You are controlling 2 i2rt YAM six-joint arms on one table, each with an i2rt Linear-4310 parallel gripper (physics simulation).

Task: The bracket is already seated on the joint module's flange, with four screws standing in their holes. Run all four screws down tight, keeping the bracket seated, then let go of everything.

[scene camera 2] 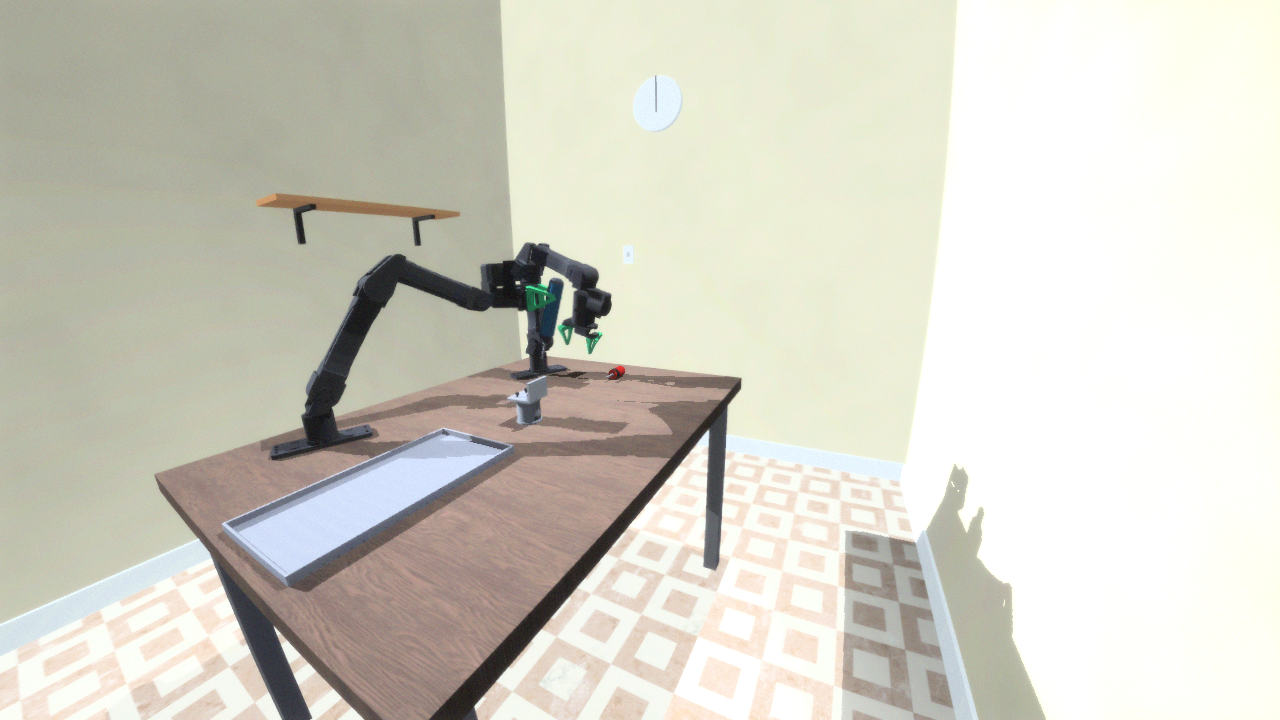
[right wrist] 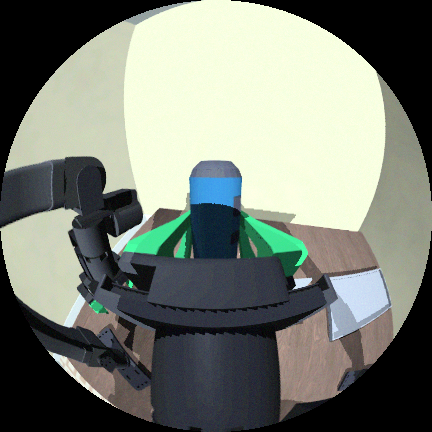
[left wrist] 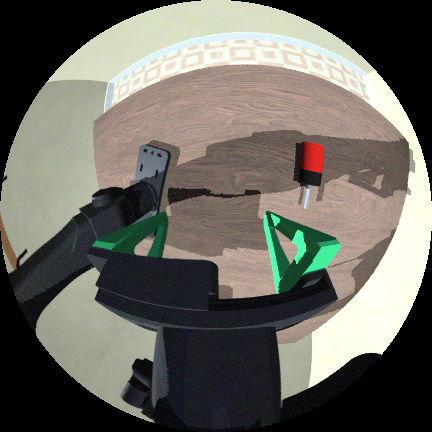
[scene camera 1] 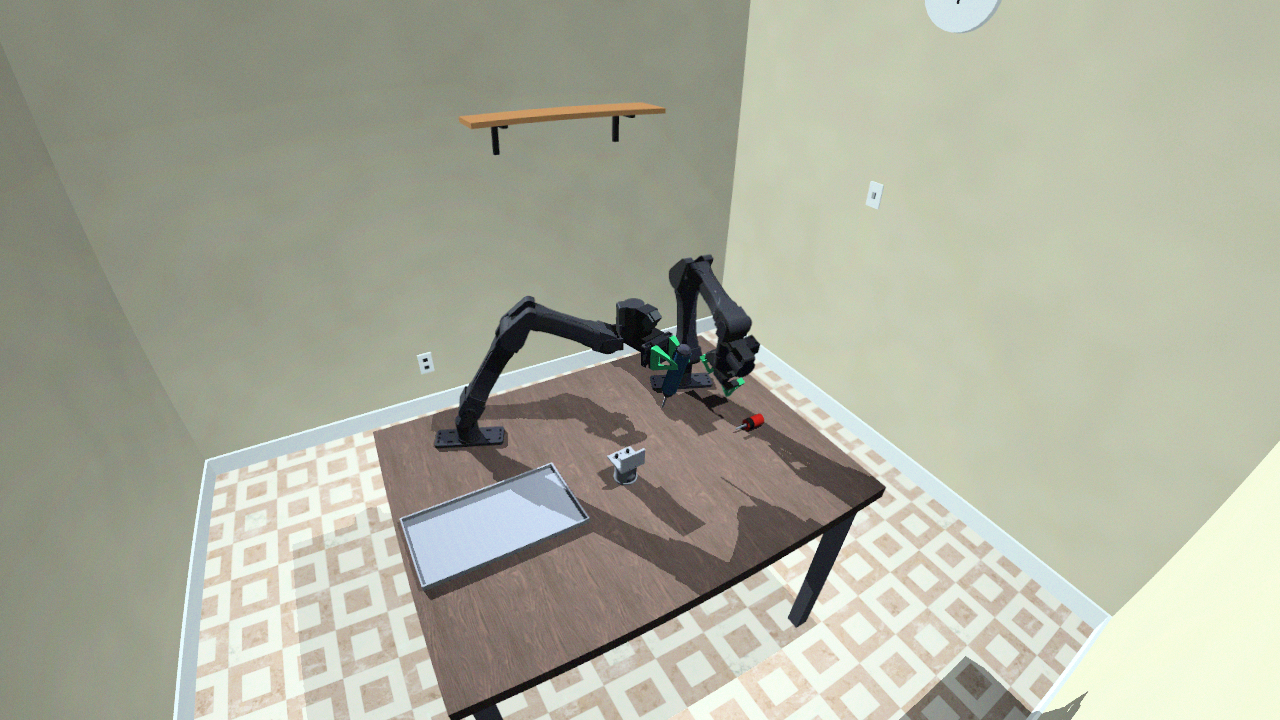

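Seen in the pictures: left gripper, fingertip midpoint: [scene camera 2: 578,349] [left wrist: 215,216] [scene camera 1: 719,384]; right gripper, fingertip midpoint: [scene camera 2: 558,297] [right wrist: 214,215] [scene camera 1: 683,364]; left arm's base, link origin: [scene camera 2: 539,373] [right wrist: 120,359] [left wrist: 147,194] [scene camera 1: 680,382]; right arm's base, link origin: [scene camera 2: 324,442] [scene camera 1: 470,438].
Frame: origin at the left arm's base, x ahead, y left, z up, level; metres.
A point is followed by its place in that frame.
Note:
The joint module with its pale bracket [scene camera 1: 626,463] @[x 0.443, y -0.232, z 0.090 m] stands near the middle of the table, also in scene camera 2 [scene camera 2: 529,399] @[x 0.448, y -0.244, z 0.071 m]; its screws are too small to make out. My right gripper [scene camera 1: 666,357] @[x 0.316, y -0.077, z 0.295 m] is shut on a blue-handled screwdriver [right wrist: 215,209] @[x 0.294, y -0.095, z 0.319 m] and holds it raised at the far side of the table, well away from the module. My left gripper [left wrist: 215,216] @[x 0.152, y 0.080, z 0.100 m] is open and empty, hanging above the table close to the right gripper [scene camera 2: 539,297] @[x 0.316, y -0.077, z 0.295 m]. A red-handled screwdriver [left wrist: 310,165] @[x 0.234, y 0.169, z 0.032 m] lies on the table just beyond the left fingers [scene camera 1: 755,420].
A shallow grey tray [scene camera 1: 492,523] @[x 0.537, y -0.571, z 0.004 m] lies at the table's near left. The left arm's base plate [left wrist: 152,163] @[x 0.007, y 0.071, z 0.010 m] is bolted at the far edge, the right arm's base [scene camera 1: 469,436] @[x 0.246, y -0.656, z 0.034 m] at the left edge. The two arms stand close together.

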